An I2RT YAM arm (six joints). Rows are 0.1 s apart.
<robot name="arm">
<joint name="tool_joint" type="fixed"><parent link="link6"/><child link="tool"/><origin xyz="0 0 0" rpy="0 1.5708 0"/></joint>
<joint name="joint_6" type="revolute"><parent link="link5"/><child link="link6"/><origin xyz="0.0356 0 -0.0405" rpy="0 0 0"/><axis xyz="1 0 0"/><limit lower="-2.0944" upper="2.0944"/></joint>
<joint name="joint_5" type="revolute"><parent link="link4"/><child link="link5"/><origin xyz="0.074 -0.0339 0.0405" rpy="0 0 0"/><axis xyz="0 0 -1"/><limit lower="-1.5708" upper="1.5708"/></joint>
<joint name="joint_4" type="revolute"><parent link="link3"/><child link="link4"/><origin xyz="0.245 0.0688 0.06" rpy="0 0 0"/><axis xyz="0 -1 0"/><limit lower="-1.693" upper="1.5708"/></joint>
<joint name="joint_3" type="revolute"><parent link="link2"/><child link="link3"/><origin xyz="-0.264 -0.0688 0" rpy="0 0 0"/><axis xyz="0 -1 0"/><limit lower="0" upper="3.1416"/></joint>
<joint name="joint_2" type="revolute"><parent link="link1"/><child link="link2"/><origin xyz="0.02 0.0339 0.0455" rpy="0 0 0"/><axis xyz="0 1 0"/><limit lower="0" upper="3.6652"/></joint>
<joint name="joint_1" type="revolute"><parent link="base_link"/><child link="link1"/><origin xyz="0 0 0.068" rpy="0 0 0"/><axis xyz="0 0 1"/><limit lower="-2.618" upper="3.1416"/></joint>
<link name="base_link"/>
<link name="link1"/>
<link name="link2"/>
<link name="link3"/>
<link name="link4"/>
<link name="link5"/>
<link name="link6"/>
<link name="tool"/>
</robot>
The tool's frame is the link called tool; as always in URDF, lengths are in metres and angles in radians.
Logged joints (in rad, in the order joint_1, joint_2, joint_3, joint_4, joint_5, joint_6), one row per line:
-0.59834 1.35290 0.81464 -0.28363 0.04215 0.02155
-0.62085 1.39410 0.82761 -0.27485 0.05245 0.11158
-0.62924 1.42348 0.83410 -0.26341 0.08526 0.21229
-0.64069 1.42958 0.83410 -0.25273 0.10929 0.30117
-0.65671 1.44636 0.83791 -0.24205 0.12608 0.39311
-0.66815 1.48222 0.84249 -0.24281 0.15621 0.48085
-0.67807 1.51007 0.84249 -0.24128 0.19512 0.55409
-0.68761 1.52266 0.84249 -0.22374 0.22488 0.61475
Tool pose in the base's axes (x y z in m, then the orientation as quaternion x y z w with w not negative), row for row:
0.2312 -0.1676 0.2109 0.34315 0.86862 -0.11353 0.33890
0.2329 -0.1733 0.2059 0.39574 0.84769 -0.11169 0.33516
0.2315 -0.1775 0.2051 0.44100 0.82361 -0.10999 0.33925
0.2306 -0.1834 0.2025 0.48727 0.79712 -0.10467 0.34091
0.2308 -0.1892 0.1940 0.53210 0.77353 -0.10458 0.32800
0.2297 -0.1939 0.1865 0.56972 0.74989 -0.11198 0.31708
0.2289 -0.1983 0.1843 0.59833 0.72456 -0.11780 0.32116
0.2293 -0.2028 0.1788 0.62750 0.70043 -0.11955 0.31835
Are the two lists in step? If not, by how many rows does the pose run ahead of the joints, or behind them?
The pose runs 1 row ahead of the joints: the pose in row i belongs to the joints in row i + 1.
